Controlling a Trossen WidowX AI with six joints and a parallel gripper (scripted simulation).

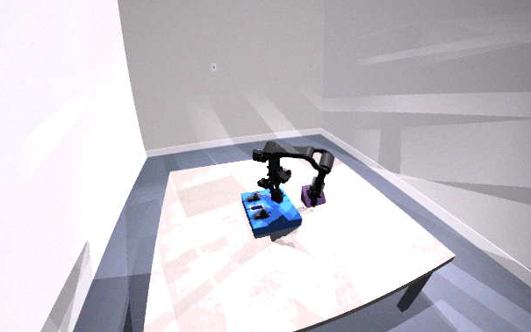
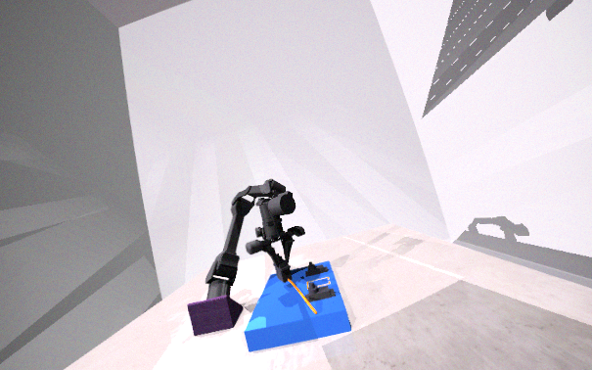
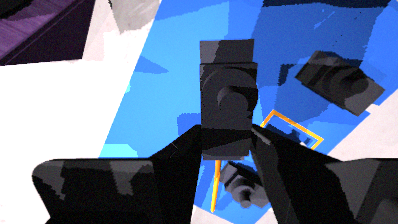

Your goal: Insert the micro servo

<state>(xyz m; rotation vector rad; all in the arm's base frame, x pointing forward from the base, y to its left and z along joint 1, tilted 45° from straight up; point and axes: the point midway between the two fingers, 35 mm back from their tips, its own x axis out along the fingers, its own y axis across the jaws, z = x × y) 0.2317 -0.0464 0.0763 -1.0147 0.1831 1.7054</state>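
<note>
Now: the blue deck 1 cm behind my gripper tip and 10 cm below it.
</note>
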